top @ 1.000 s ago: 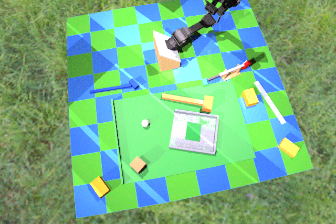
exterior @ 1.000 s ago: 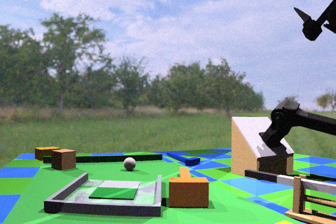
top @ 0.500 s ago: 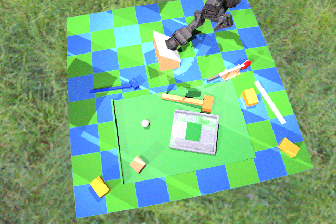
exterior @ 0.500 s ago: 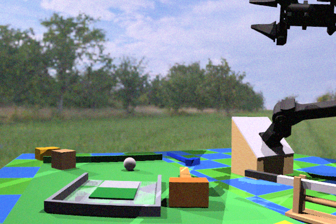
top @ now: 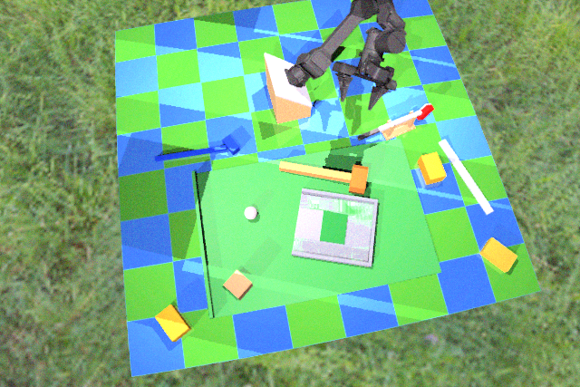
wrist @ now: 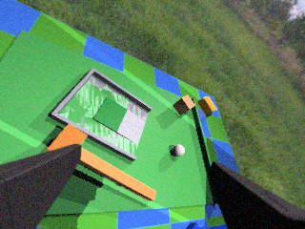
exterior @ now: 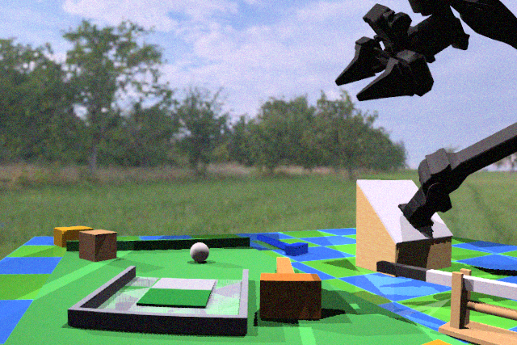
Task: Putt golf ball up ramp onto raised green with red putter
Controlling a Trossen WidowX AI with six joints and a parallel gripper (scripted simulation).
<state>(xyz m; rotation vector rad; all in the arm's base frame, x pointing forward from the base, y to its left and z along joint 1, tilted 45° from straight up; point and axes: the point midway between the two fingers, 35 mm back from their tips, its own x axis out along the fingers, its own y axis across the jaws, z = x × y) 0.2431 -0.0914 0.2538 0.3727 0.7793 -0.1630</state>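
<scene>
The wooden stand is 4 cm behind my gripper tip, 22 cm to the left of it and 29 cm below it. From my gripper tip the other things lie so: blue putter 15 cm behind, 47 cm to the right, 31 cm below; then white bar 20 cm ahead, 38 cm to the left, 33 cm below; then white golf ball 12 cm ahead, 36 cm to the right, 30 cm below.
</scene>
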